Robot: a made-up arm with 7 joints. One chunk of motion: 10 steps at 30 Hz.
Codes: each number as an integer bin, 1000 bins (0 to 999) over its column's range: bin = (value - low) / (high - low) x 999, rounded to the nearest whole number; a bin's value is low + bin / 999 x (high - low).
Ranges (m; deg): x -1.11..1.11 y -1.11..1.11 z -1.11..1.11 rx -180..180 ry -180..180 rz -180..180
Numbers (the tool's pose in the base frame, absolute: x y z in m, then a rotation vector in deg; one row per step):
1: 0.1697 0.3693 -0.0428 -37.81 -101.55 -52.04
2: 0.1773 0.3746 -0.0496 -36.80 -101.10 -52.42
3: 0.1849 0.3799 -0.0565 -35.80 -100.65 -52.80
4: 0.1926 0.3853 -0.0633 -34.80 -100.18 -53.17
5: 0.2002 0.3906 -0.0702 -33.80 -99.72 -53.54
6: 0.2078 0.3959 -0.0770 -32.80 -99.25 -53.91
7: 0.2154 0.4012 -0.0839 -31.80 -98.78 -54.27
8: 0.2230 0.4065 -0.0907 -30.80 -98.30 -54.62
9: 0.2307 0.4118 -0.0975 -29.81 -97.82 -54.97
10: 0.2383 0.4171 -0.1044 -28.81 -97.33 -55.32
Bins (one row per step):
1: 576 666 480 395 218 355
2: 579 668 477 397 219 354
3: 583 670 474 400 220 353
4: 586 673 471 403 222 352
5: 590 675 468 406 223 351
6: 593 678 465 408 224 350
7: 596 680 462 411 225 349
8: 600 682 459 414 227 348
9: 603 685 456 417 228 347
10: 607 687 453 420 229 346

